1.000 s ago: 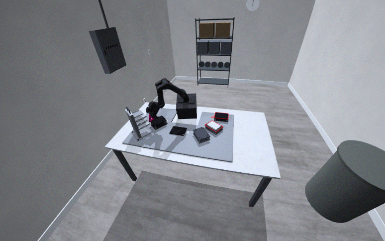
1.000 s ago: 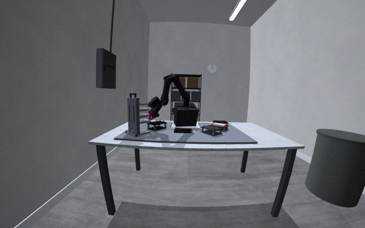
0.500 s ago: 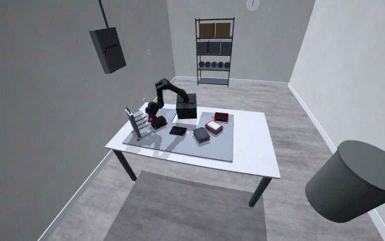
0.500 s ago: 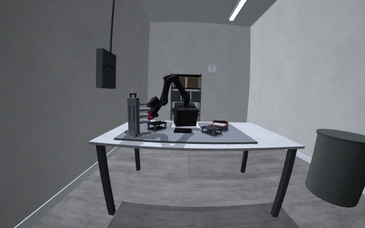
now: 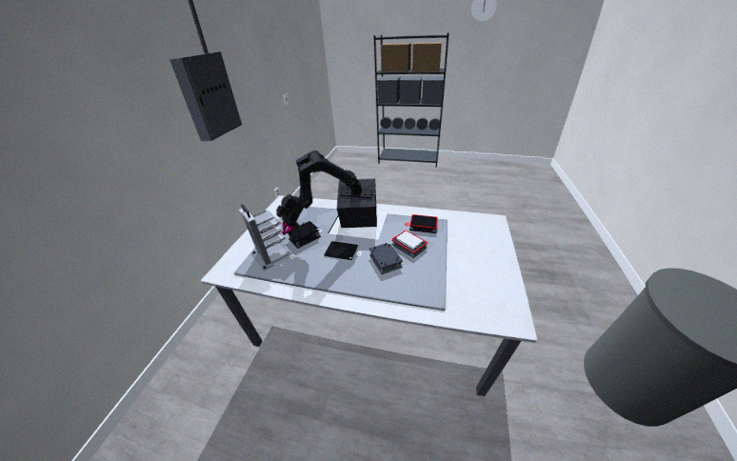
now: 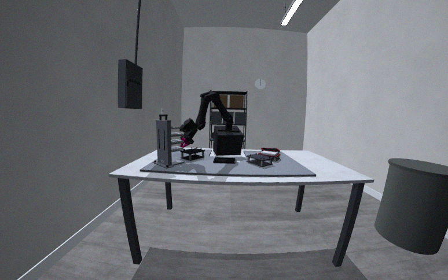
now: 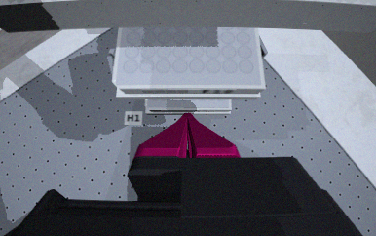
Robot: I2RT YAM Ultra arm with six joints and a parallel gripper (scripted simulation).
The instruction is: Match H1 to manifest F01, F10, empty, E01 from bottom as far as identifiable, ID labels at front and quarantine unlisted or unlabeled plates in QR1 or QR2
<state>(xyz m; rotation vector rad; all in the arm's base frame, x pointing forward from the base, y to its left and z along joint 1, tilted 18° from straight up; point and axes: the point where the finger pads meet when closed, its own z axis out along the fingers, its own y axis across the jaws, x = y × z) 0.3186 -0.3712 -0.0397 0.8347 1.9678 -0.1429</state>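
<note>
Right now the black regrip nest is 90 mm behind my hand, 70 mm to the left of it and 40 mm below it. From my hand the other things lie so: H1 tag (100 mm below, 80 mm ahead, 60 mm to the left).
</note>
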